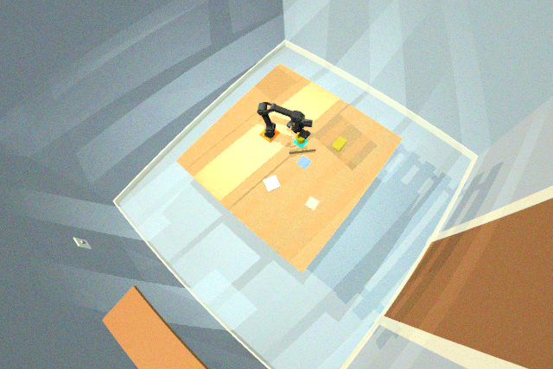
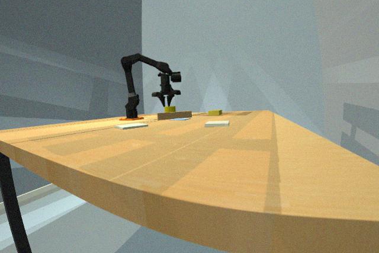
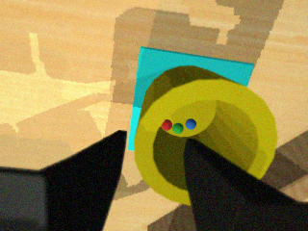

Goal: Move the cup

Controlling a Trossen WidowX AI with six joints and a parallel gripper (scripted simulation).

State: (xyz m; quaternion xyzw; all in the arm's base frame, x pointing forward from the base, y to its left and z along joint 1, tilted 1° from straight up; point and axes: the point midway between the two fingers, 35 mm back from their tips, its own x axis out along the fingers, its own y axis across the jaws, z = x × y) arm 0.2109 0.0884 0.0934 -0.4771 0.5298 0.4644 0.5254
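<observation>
Right now the yellow cup is 30 mm below my gripper tip and 20 mm ahead of it. Round my gripper tip: white tile 410 mm to the right, 70 mm below, 30 mm ahead; then blue pad 140 mm to the right, 140 mm ahead, 80 mm below; then brown bar 80 mm ahead, 70 mm to the right, 60 mm below.
</observation>
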